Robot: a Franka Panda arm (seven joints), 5 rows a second.
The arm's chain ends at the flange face. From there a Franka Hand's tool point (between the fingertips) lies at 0.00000 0.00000 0.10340 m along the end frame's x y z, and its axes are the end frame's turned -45 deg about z.
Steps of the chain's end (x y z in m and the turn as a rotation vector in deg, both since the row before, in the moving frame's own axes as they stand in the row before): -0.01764 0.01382 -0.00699 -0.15 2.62 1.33; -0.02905 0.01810 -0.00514 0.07 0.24 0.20
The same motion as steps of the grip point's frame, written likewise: -0.01914 0.00087 -0.00710 -1.96 1.75 1.33; -0.03294 -0.00753 -0.00514 -0.12 0.22 0.20
